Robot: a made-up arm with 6 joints. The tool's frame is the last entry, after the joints.
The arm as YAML. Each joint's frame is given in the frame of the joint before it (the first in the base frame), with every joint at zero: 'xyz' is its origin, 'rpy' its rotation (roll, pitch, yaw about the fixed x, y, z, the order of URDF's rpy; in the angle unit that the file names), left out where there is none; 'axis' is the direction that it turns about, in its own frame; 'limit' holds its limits. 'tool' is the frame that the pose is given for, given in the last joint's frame.
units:
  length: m
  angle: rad
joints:
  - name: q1
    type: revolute
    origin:
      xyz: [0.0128, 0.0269, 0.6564]
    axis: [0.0, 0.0, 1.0]
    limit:
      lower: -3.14
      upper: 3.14
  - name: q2
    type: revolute
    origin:
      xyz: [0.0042, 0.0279, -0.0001]
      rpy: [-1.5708, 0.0, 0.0]
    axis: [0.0, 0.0, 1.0]
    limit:
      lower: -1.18
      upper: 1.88
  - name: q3
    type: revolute
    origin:
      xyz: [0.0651, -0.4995, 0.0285]
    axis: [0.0, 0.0, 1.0]
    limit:
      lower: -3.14
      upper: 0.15
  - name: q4
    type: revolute
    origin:
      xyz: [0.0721, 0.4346, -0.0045]
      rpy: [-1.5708, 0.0, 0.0]
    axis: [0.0, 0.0, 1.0]
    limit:
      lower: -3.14
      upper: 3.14
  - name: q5
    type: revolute
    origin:
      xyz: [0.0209, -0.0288, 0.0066]
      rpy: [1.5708, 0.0, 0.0]
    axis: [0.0, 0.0, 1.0]
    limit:
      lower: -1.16
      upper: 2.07
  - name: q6
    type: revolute
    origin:
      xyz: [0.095, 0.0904, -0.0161]
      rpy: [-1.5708, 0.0, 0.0]
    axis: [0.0, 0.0, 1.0]
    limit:
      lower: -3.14
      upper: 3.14
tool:
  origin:
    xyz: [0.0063, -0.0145, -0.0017]
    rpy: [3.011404, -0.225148, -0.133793]
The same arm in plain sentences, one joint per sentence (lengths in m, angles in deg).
The arm has six revolute joints in a row. What follows holds with every joint at zero, and every direction is one of the base frame's. The first joint sits 0.0128 m along +x and 0.0269 m along +y and 0.6564 m along +z from the base frame's origin and turns about +z, from -179.91 to 179.91 deg. The second joint sits 0.0042 m along +x and 0.0279 m along +y and 0.0001 m along -z from the first joint and turns about +y, from -67.61 to 107.72 deg. The third joint sits 0.0651 m along +x and 0.0285 m along +y and 0.4995 m along +z from the second joint and turns about +y, from -179.91 to 8.59 deg. The fourth joint sits 0.0721 m along +x and 0.0045 m along -y and 0.4346 m along -z from the third joint and turns about -z, from -179.91 to 179.91 deg. The fifth joint sits 0.0209 m along +x and 0.0288 m along +y and 0.0066 m along -z from the fourth joint and turns about +y, from -66.46 to 118.6 deg. The sixth joint sits 0.095 m along +x and 0.0161 m along -y and 0.0904 m along -z from the fifth joint and turns about -z, from -179.91 to 179.91 deg. The tool frame, which is the frame that the pose is given for, sits 0.0063 m along +x and 0.0145 m along +y and 0.0017 m along +z from the sixth joint; its axes are the base frame's turned by roll -7.46, pitch 12.9 and yaw 7.67 deg (as in URDF: about the fixed x, then y, then z).
